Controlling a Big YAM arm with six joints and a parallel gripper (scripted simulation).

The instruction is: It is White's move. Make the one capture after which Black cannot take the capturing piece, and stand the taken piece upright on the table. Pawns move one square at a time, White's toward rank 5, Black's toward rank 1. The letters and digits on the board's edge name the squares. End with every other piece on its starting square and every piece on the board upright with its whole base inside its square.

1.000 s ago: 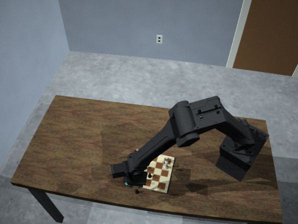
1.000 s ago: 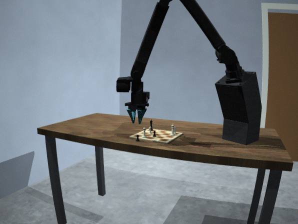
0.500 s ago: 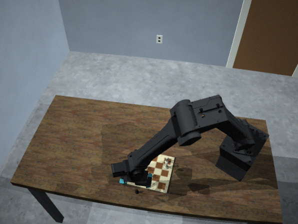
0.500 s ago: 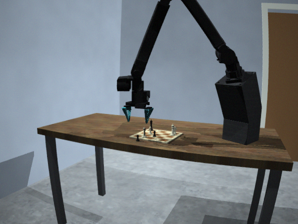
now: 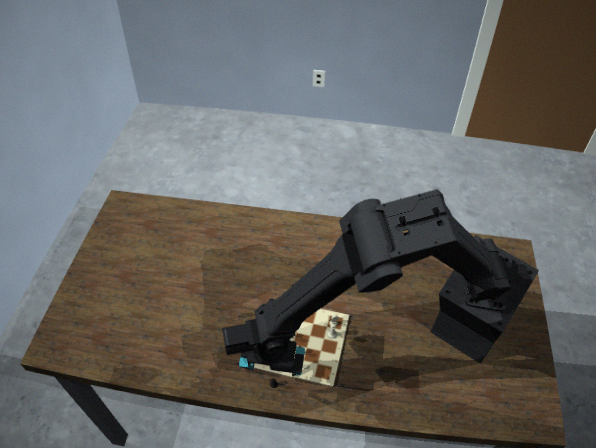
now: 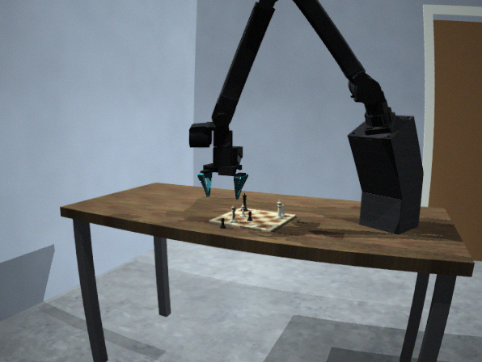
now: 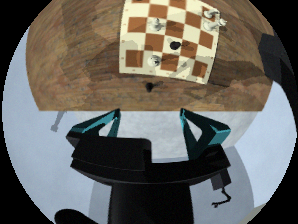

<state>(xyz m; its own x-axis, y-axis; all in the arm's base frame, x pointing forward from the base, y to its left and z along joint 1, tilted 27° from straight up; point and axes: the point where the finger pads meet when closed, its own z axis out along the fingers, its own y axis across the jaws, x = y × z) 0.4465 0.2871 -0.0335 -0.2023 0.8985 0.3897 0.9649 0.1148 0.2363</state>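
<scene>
Now: the chessboard 2 cm behind my hand, 15 cm to the right of it and 10 cm below it. Round my hand: tall black piece 7 cm ahead, 22 cm to the right, 7 cm below; tall white piece 9 cm behind, 19 cm to the right, 7 cm below.
</scene>
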